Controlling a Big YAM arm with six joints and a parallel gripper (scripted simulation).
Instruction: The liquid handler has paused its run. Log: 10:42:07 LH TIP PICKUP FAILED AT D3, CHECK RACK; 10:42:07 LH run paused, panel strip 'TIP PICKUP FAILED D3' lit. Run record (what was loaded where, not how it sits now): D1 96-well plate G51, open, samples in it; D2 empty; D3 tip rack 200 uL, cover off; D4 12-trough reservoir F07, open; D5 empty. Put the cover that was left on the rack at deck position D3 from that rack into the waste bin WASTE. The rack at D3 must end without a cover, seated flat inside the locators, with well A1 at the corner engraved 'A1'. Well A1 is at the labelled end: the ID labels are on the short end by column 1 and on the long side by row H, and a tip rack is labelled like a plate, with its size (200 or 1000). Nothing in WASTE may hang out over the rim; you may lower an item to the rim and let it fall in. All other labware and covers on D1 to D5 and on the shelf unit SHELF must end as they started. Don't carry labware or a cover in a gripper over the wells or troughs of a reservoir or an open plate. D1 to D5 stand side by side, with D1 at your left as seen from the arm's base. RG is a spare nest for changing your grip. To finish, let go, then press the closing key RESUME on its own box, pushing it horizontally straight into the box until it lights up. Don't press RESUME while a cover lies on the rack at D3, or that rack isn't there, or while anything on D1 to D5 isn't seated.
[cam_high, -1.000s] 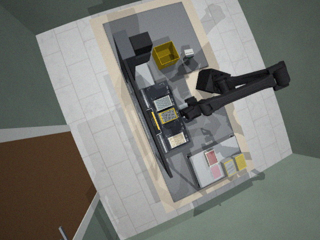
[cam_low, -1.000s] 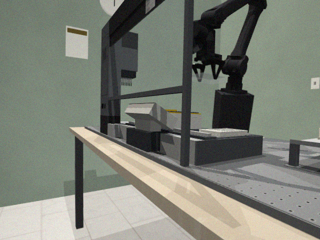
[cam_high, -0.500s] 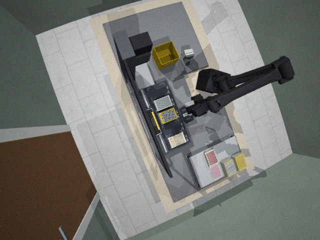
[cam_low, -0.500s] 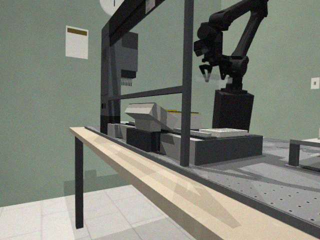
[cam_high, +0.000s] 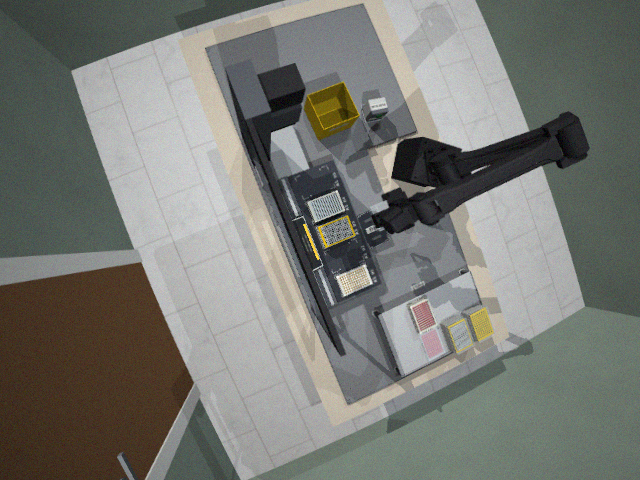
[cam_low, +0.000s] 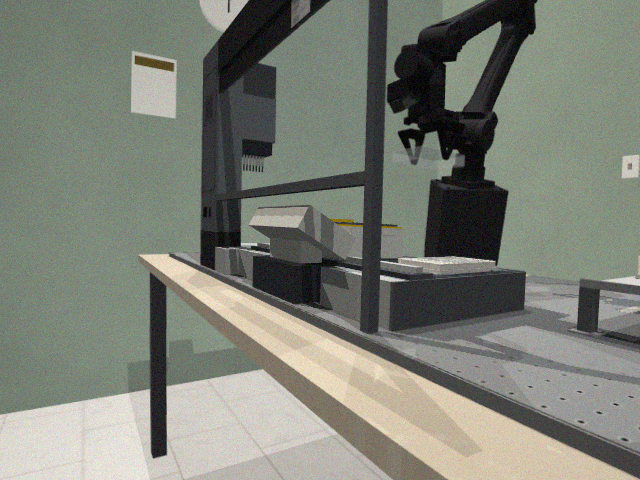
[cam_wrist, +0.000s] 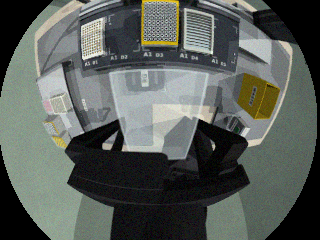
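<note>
The clear cover lies right at my hand. The rest, counted from my hand: gantry post: 300 mm ahead, 310 mm to the left, 30 mm below; cream plate: 130 mm ahead, 230 mm to the left, 200 mm below; yellow-framed tip rack: 160 mm ahead, 20 mm to the left, 160 mm below.
</note>
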